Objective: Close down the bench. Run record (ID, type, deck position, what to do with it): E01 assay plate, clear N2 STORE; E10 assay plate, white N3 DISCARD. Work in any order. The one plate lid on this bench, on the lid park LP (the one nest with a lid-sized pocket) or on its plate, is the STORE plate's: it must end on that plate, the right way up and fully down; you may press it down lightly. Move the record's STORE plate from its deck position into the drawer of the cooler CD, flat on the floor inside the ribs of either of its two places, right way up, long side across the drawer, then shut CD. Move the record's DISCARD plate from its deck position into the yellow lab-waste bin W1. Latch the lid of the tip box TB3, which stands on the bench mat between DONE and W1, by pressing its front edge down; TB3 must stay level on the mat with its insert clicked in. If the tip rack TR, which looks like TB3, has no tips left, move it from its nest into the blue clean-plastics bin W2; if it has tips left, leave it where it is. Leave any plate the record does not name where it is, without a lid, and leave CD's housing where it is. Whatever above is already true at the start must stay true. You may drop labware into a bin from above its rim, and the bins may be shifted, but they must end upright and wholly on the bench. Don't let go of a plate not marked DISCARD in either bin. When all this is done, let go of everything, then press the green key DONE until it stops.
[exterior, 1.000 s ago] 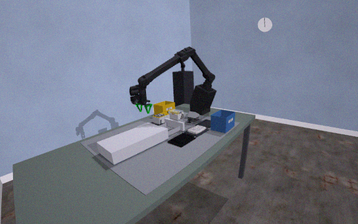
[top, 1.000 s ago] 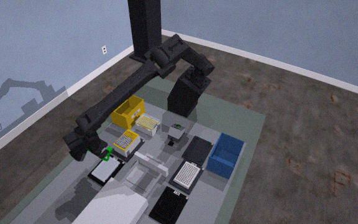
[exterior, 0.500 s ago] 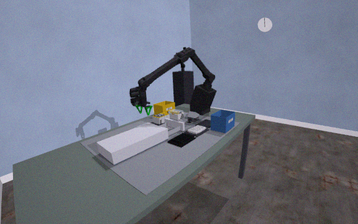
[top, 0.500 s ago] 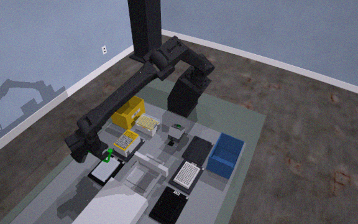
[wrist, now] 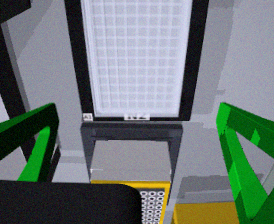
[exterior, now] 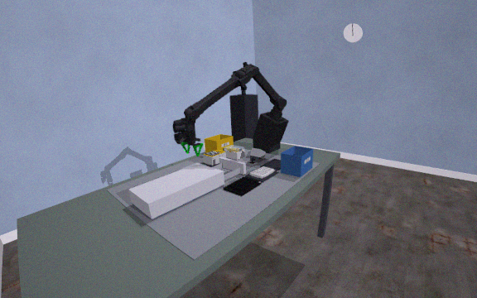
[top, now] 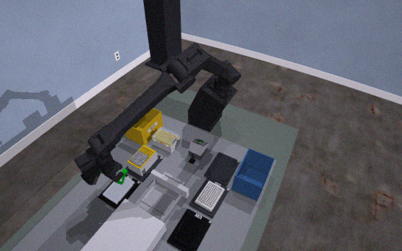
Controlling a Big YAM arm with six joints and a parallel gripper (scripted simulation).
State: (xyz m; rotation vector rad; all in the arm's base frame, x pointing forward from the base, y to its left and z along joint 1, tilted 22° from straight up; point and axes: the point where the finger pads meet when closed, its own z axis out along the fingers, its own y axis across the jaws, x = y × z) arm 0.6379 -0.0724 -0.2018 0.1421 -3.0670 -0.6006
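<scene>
Right now the plate lid is 90 mm below my hand. Round my hand: black nest: 110 mm below; tip rack TR: 180 mm behind, 60 mm below, 10 mm to the right; clear plate: 100 mm below.
</scene>
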